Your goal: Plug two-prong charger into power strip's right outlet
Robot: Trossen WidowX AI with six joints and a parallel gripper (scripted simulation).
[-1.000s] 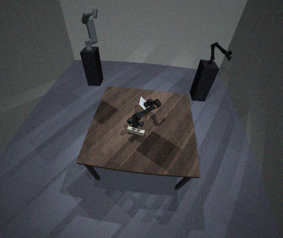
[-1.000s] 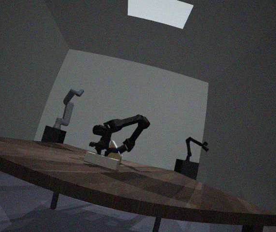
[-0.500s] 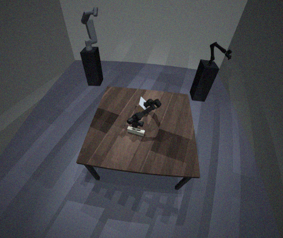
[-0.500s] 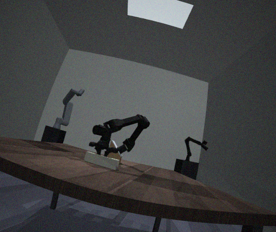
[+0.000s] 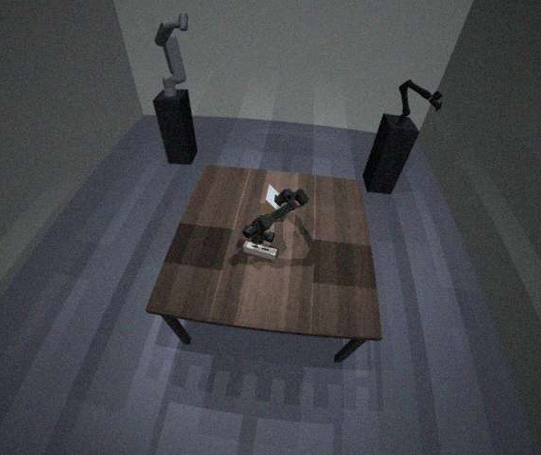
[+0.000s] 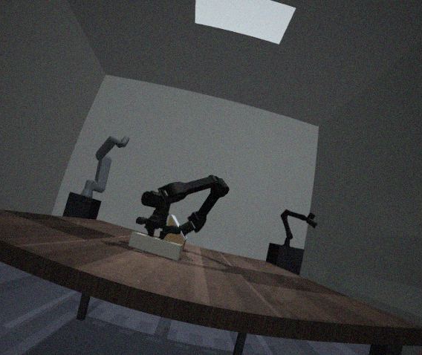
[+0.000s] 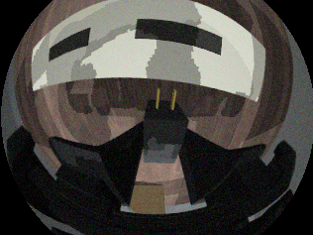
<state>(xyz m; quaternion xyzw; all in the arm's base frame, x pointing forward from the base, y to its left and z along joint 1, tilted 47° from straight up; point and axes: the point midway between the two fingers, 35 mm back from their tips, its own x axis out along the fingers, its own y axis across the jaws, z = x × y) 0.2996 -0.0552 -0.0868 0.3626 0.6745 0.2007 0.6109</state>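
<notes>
My gripper tip is now 20 mm short of the dark two-prong charger and 10 mm below it.
</notes>
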